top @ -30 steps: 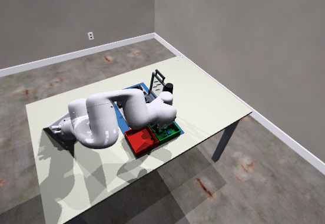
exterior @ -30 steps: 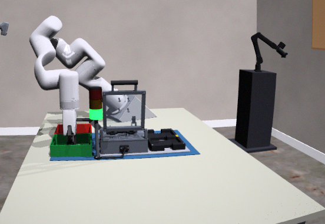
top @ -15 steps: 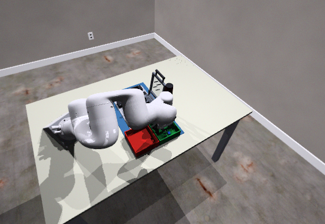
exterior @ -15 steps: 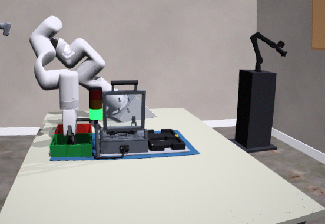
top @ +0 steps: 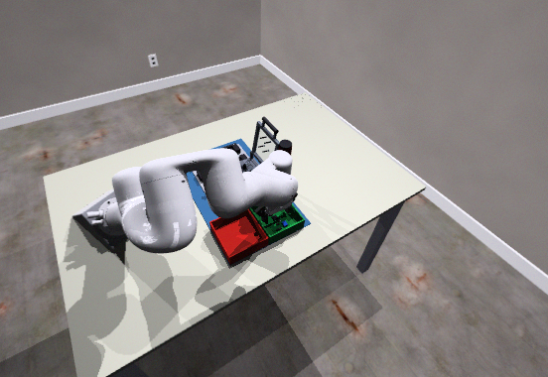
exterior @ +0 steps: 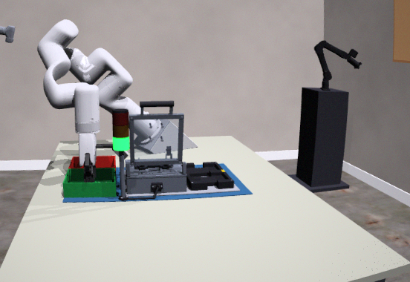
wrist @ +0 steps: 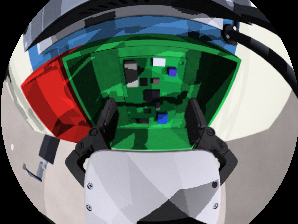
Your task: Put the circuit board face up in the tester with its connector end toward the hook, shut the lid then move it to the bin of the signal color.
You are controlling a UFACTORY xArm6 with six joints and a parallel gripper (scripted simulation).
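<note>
Now: hand 20 mm above the green bin. Round my hand: green circuit board: 20 mm below; red bin: 150 mm behind, 20 mm below; tester plate: 210 mm to the left, 40 mm behind, 40 mm above.
</note>
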